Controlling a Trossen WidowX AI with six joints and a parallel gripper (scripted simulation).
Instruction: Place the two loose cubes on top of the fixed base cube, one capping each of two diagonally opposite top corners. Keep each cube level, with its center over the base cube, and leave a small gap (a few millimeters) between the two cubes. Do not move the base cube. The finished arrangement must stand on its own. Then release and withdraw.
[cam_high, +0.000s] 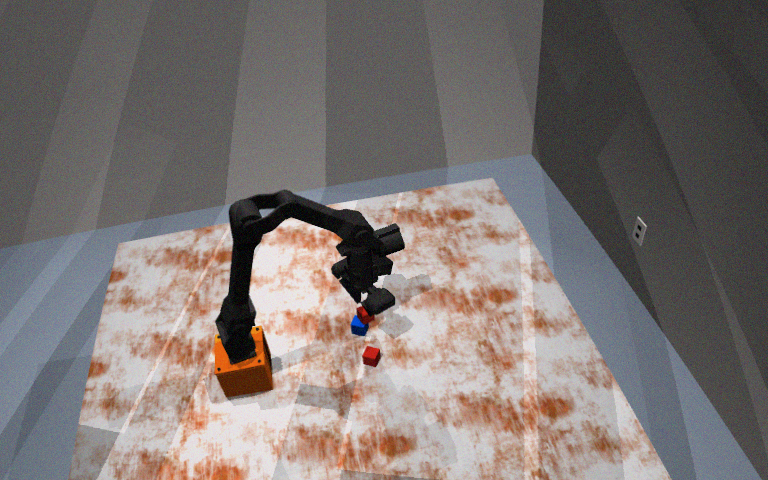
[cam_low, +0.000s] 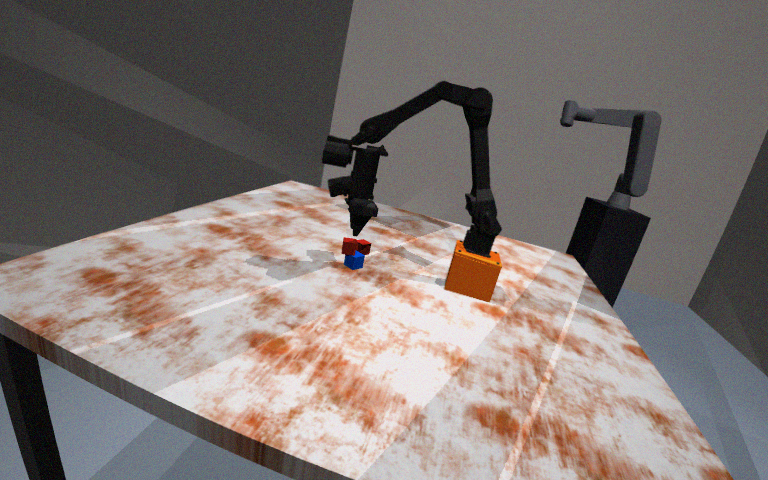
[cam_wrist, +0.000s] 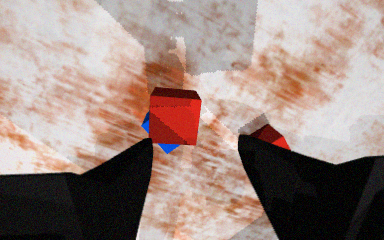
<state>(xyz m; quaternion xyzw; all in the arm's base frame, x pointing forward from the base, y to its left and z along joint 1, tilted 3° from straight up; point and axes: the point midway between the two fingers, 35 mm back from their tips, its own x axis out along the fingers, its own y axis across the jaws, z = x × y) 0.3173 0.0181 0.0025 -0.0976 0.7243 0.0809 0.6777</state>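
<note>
My gripper tip is now 2 cm past the blue cube, 1 cm to the right of it and 7 cm above it.
</note>
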